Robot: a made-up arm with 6 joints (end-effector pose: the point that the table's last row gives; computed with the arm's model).
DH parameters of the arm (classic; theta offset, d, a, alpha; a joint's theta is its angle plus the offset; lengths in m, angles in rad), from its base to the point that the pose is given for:
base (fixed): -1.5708 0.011 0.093 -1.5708
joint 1: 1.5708 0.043 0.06 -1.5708
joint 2: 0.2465 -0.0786 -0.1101 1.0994
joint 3: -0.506 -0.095 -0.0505 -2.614
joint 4: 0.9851 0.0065 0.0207 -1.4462
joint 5: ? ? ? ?
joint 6: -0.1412 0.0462 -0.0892 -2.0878
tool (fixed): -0.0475 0.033 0 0
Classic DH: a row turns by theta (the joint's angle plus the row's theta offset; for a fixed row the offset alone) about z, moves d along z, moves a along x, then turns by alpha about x.
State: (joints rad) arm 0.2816 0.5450 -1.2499 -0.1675 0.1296 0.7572
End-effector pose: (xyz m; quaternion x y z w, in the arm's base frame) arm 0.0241 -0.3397 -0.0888 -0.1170 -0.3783 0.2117 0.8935
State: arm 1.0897 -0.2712 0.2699 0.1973 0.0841 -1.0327
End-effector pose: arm -0.0551 -0.1823 -0.1460 0.4325 0.1670 0.4107 0.7851
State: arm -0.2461 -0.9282 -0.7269 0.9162 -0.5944 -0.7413
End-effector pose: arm -0.1596 -0.2901 -0.0019 -0.4485 -0.4031 -0.4401 0.6653
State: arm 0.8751 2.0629 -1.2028 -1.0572 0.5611 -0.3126
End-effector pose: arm 0.0673 -0.1710 -0.1423 0.5469 0.4358 0.6547 0.2869
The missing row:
joint 5: 1.5655 -0.1492 -0.0137 1.9512
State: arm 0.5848 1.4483 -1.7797 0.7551 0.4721 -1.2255
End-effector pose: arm 0.2395 -0.1864 0.0031 -0.8057 0.2433 0.4574 0.2872
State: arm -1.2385 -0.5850 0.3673 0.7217 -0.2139 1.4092
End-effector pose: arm -0.0450 -0.3087 0.1263 -0.4269 -0.8011 0.1538 0.3904
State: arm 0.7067 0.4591 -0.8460 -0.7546 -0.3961 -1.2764
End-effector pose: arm 0.0239 -0.2098 -0.0723 0.3255 0.4656 0.4686 0.6766
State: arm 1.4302 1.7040 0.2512 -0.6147 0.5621 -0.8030
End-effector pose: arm 0.1061 -0.1031 -0.0882 -0.6793 -0.4570 -0.5742 0.0032
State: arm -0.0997 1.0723 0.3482 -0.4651 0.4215 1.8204
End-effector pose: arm 0.0116 -0.0287 0.0124 -0.0068 -0.1764 -0.6202 0.7643
